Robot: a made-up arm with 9 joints.
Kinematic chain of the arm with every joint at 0, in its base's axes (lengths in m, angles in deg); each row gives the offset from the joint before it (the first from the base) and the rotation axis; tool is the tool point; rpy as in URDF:
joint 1: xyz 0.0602 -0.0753 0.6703 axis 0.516 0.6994 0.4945
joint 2: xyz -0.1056 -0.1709 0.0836 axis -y
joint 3: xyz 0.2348 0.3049 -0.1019 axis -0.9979 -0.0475 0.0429
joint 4: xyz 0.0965 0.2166 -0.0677 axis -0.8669 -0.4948 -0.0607
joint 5: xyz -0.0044 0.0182 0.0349 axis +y
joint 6: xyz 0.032 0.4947 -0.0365 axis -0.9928 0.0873 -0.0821
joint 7: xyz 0.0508 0.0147 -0.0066 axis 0 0.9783 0.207
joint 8: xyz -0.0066 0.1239 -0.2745 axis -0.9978 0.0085 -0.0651
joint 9: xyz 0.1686 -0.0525 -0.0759 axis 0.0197 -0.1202 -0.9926
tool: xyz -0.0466 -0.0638 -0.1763 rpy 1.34 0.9 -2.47
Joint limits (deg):
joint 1: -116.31..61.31
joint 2: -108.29..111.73
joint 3: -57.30..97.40
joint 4: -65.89..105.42
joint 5: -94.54..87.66
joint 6: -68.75..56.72
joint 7: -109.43..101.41
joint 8: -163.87..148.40
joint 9: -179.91..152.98
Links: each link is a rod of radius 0.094 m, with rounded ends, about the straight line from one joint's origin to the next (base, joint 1, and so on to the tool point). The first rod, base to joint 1, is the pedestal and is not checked.
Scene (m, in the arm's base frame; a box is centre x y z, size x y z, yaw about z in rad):
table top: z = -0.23
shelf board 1: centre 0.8 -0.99 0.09 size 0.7 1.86 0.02 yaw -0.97
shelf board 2: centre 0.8 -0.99 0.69 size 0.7 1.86 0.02 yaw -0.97
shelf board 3: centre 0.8 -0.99 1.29 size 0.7 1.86 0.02 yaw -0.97
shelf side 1: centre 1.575 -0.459 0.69 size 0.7 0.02 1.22 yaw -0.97
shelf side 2: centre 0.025 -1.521 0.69 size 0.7 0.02 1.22 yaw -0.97
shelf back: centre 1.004 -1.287 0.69 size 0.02 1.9 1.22 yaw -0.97
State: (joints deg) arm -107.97 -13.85 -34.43 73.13 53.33 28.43 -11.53 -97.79 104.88
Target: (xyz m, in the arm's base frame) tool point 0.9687 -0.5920 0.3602
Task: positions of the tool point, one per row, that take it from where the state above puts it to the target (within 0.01 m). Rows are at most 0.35 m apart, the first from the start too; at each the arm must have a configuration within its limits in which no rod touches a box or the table.
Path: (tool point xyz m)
1: 0.9670 -0.4463 0.9687
2: 0.8436 -0.2787 0.9467
3: 0.8394 -0.3295 0.6501
4: 0.7589 -0.2857 0.3602
5: 0.8400 -0.4011 0.3510
6: 0.9104 -0.5044 0.3522
7: 0.9687 -0.5921 0.3603

